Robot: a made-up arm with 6 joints.
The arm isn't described. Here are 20 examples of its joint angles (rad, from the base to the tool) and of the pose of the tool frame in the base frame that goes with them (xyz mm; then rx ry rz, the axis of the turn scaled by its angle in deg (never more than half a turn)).
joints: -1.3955 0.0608 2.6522 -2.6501 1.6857 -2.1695
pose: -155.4 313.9 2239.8 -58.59 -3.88 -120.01
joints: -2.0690 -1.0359 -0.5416 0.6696 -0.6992 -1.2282
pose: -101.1 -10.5 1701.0 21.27 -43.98 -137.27
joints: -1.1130 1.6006 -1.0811 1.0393 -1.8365 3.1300
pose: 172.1 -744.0 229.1 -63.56 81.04 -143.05
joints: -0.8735 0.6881 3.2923 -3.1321 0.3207 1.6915
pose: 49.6 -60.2 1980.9 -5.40 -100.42 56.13
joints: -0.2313 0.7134 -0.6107 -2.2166 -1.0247 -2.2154
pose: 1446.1 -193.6 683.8 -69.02 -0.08 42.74
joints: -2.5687 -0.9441 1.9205 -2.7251 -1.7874 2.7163
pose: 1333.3 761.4 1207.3 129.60 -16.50 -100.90
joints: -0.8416 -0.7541 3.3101 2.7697 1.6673 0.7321
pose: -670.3 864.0 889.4 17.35 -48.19 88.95
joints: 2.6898 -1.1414 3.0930 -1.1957 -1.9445 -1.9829
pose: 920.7 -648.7 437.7 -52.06 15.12 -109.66
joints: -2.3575 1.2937 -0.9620 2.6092 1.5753 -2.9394
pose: -499.6 -648.7 352.8 -159.92 -15.18 -46.85
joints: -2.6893 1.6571 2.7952 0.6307 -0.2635 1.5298
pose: -1574.0 -729.0 1472.2 48.46 -108.03 81.79
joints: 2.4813 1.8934 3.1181 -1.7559 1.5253 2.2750
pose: -1077.6 1097.6 1048.5 26.42 17.55 61.21
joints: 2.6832 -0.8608 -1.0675 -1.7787 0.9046 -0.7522
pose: -175.3 266.4 1292.5 78.20 107.57 34.14
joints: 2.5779 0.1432 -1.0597 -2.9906 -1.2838 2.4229
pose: -875.8 517.8 1097.2 16.68 50.28 149.70
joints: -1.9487 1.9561 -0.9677 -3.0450 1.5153 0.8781
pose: -204.4 -460.2 81.0 1.56 -85.27 27.01
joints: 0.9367 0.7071 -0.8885 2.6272 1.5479 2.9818
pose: 462.5 803.1 707.5 -37.15 173.30 -14.92
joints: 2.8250 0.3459 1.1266 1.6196 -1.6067 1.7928
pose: -969.8 538.0 2385.2 -125.09 -85.31 23.89
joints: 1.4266 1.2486 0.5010 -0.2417 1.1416 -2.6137
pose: 362.4 2178.5 623.5 144.36 91.14 43.01
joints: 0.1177 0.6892 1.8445 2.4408 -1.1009 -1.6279
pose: 1088.7 7.3 2458.3 1.34 -84.22 -73.42
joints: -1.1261 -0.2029 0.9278 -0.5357 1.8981 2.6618
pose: -78.0 -71.9 2563.2 10.05 17.50 143.76
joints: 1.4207 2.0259 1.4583 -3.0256 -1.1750 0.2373
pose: 306.8 2178.4 -89.9 -121.13 -106.15 -55.84
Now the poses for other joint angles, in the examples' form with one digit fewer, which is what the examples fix.
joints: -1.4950 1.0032 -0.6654 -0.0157 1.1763 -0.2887
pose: 107 -1452 342 34.3 10.4 -88.1
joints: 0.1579 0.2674 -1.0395 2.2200 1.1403 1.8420
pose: 755 274 898 86.3 122.6 -96.0
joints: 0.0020 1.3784 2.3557 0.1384 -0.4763 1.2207
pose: 1898 -9 1688 -74.3 -22.0 -22.3
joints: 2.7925 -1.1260 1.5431 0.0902 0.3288 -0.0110
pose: 1697 -624 1403 170.9 -33.2 11.3
